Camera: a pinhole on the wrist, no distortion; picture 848 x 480 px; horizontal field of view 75.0 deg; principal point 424.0 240.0 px. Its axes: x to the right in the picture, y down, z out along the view. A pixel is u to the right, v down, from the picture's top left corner.
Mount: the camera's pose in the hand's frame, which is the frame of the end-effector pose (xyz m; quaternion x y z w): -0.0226 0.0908 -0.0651 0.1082 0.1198 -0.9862 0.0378
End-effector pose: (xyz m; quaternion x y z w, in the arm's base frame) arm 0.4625 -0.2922 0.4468 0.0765 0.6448 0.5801 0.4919
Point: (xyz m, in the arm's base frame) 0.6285 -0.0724 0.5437
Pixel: 240.9 144.6
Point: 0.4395 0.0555 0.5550
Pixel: outside the picture
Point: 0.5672 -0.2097 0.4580
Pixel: 272.8 394.0
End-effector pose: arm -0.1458 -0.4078 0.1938 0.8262 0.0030 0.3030 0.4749
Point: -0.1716 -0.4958 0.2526
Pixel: 255.7 39.4
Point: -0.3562 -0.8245 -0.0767
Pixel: 804.5 100.8
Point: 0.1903 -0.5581 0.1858
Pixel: outside the picture
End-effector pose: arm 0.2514 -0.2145 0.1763 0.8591 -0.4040 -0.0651 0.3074
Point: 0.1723 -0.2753 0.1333
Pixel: 275.5 234.8
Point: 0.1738 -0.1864 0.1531
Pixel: 574.6 411.1
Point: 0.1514 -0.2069 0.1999
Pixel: 602.5 191.5
